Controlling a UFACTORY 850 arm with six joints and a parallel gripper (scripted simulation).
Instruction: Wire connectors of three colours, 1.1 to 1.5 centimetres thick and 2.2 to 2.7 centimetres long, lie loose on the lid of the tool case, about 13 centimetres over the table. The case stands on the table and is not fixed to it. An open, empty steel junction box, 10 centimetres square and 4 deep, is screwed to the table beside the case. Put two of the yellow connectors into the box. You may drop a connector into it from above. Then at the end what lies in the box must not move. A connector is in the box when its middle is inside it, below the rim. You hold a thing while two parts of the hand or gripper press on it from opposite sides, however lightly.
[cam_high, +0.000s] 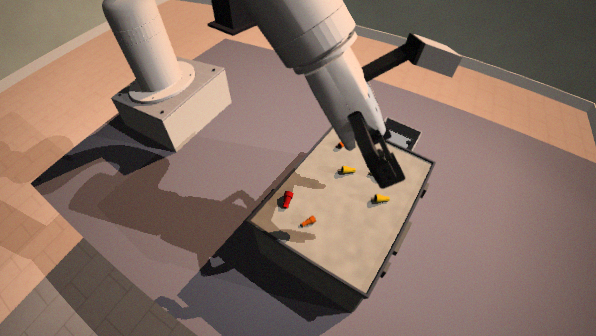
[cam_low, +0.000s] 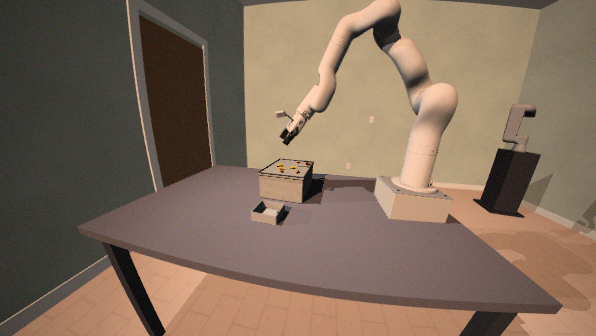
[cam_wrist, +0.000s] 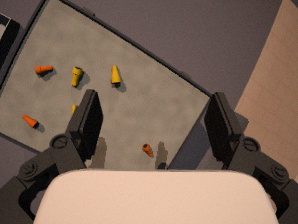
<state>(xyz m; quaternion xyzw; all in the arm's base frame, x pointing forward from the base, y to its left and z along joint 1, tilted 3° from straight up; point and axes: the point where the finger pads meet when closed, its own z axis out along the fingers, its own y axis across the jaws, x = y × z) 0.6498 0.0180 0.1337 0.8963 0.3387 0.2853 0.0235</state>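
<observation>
My gripper is now 18 cm above the tool case, 4 cm past it and 2 cm to the right of it. Also, from my hand: red connector 13 cm below, 11 cm behind, 7 cm to the right.
</observation>
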